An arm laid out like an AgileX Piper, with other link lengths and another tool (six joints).
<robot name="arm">
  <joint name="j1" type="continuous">
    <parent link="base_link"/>
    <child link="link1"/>
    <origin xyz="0 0 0.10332"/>
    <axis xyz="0 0 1"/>
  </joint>
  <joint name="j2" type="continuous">
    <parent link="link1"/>
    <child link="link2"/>
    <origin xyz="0 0 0" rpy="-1.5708 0 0"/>
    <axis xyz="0 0 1"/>
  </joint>
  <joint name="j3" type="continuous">
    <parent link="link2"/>
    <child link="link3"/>
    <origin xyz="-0.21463 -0.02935 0"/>
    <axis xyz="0 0 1"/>
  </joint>
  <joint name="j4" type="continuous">
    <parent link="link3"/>
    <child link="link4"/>
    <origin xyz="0.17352 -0.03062 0" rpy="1.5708 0 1.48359"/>
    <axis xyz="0 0 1"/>
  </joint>
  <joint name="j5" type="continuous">
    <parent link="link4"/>
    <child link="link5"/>
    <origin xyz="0 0 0" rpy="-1.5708 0 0"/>
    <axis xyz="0 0 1"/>
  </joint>
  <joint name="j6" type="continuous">
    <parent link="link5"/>
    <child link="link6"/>
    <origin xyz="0 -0.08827 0" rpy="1.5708 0 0"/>
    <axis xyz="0 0 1"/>
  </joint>
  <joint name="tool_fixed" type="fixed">
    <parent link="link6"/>
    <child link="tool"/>
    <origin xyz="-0.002 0.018 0.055" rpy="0 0.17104 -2.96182"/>
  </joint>
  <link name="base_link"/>
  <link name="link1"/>
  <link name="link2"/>
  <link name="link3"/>
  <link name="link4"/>
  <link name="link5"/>
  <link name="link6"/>
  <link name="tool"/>
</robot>
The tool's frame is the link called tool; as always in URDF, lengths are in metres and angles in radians. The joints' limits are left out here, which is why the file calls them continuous.
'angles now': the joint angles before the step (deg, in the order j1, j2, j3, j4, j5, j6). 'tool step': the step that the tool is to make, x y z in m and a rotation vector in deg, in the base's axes. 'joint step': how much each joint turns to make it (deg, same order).
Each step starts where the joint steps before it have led.
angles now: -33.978, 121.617, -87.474, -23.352, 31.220, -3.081
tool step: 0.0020, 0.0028, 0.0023, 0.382, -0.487, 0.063
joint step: 0.399, -0.325, -0.176, 0.859, 0.288, -0.213
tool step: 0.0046, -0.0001, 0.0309, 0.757, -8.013, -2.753
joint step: -0.892, -4.593, 0.157, 5.345, -1.884, 0.068
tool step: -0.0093, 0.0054, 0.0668, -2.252, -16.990, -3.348
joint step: -2.102, -13.060, 7.252, 6.814, -9.476, 1.248
